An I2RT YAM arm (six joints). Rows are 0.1 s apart.
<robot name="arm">
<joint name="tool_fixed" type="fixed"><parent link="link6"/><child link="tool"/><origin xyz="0 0 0" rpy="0 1.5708 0"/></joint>
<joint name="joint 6" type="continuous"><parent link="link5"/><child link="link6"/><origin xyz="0.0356 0 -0.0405"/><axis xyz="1 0 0"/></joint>
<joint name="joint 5" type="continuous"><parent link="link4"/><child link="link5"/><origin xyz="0.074 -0.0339 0.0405"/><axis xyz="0 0 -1"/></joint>
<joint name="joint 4" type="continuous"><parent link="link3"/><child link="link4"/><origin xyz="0.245 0.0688 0.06"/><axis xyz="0 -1 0"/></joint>
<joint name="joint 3" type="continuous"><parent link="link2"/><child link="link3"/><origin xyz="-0.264 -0.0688 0"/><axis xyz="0 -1 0"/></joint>
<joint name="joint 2" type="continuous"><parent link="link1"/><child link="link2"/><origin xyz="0.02 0.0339 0.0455"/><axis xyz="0 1 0"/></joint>
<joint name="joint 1" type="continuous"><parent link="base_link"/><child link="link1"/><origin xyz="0 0 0.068"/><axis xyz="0 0 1"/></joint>
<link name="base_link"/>
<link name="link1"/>
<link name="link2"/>
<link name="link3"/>
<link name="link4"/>
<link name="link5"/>
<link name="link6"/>
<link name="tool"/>
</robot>
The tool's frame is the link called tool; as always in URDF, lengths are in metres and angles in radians. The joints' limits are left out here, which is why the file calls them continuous.
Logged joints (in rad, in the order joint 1, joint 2, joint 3, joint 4, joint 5, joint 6), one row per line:
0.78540 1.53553 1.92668 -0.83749 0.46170 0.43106
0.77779 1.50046 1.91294 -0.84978 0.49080 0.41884
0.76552 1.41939 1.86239 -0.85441 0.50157 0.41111
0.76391 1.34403 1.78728 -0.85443 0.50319 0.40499
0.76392 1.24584 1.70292 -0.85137 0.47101 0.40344
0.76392 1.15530 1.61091 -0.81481 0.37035 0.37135
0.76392 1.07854 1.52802 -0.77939 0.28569 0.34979
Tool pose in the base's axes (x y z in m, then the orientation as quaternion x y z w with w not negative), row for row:
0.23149 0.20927 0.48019 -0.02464 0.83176 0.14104 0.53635
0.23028 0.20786 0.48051 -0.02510 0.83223 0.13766 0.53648
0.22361 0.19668 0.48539 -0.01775 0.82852 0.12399 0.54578
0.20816 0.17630 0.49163 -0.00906 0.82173 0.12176 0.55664
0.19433 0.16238 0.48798 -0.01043 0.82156 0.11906 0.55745
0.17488 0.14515 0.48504 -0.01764 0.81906 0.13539 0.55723
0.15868 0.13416 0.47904 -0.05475 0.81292 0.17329 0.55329
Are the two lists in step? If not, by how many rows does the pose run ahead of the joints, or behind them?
The pose runs 1 row behind the joints: the pose in row i belongs to the joints in row i - 1.
